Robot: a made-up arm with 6 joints.
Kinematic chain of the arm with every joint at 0, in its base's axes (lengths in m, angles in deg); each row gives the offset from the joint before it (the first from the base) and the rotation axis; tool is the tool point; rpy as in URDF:
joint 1: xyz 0 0 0.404 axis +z
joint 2: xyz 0 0 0 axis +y
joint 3: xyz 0.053 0 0.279 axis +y
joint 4: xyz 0.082 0 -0.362 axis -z
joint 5: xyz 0 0 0 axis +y
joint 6: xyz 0.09 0 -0.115 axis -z
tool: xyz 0 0 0 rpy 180 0 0
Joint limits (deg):
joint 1: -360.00..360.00
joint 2: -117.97..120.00
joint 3: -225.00..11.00
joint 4: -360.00..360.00
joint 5: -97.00..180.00
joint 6: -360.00..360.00
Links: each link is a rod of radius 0.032 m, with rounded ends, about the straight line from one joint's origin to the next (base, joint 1, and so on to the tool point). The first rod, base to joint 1, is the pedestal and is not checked.
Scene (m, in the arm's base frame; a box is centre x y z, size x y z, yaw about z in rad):
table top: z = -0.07
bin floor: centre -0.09 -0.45 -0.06 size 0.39 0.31 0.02 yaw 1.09
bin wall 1: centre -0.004 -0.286 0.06 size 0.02 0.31 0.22 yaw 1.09
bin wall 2: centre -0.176 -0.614 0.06 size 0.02 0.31 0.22 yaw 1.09
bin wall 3: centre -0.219 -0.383 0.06 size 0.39 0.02 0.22 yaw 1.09
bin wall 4: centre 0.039 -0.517 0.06 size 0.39 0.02 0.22 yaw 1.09
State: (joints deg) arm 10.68 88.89 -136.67 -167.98 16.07 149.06
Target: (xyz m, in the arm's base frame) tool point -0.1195 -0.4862 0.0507
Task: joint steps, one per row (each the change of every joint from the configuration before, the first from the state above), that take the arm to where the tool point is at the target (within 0.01 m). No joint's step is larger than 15 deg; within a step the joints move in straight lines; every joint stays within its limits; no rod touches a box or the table.
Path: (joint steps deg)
1: -4.00 -14.08 -2.69 -5.68 -1.40 3.54
2: -4.00 -14.08 -2.69 -5.68 -1.40 3.53
3: -4.00 -14.08 -2.69 -5.68 -1.39 3.54
4: -4.00 -14.08 -2.69 -5.69 -1.40 3.54
5: -4.00 -14.08 -2.69 -5.68 -1.40 3.54
6: -4.00 -14.07 -2.69 -5.68 -1.40 3.53
7: -14.57 6.59 9.74 1.87 -7.71 -3.53
8: -14.57 6.60 9.74 1.86 -7.72 -3.54
9: -14.57 6.59 9.74 1.87 -7.72 -3.54
10: -14.57 6.60 9.74 1.87 -7.72 -3.54
11: -14.57 6.60 9.75 1.86 -7.71 -3.53
12: -14.57 6.59 9.74 1.87 -7.72 -3.54
13: -0.10 14.03 -5.80 -0.58 10.54 0.00
14: -0.10 14.03 -5.80 -0.57 10.54 0.00

